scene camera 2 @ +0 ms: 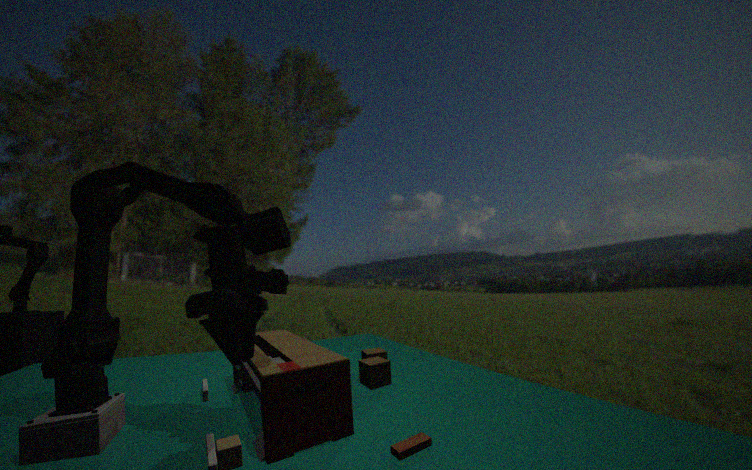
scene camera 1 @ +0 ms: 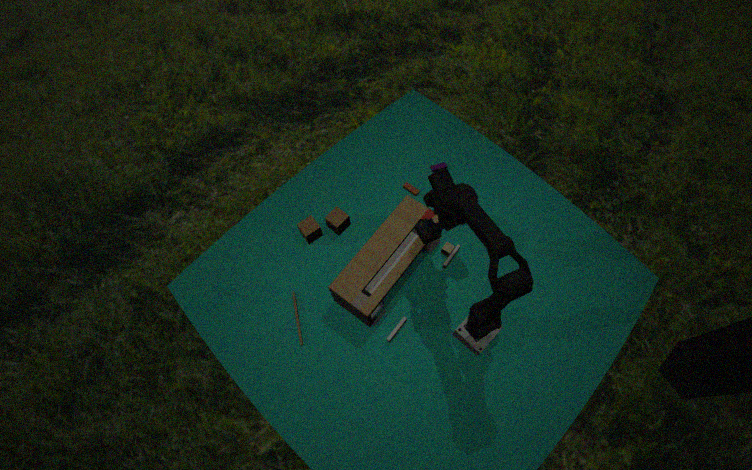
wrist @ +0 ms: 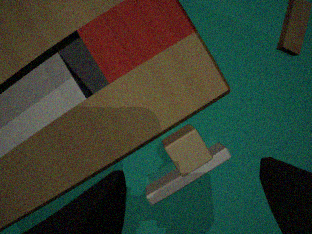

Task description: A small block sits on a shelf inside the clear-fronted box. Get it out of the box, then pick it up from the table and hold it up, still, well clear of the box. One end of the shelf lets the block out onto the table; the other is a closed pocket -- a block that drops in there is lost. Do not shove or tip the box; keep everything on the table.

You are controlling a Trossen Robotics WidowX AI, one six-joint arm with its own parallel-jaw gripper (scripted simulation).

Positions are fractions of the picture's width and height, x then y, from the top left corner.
Labels:
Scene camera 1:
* gripper: 0.59, 0.48
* long brown box: 0.49, 0.61

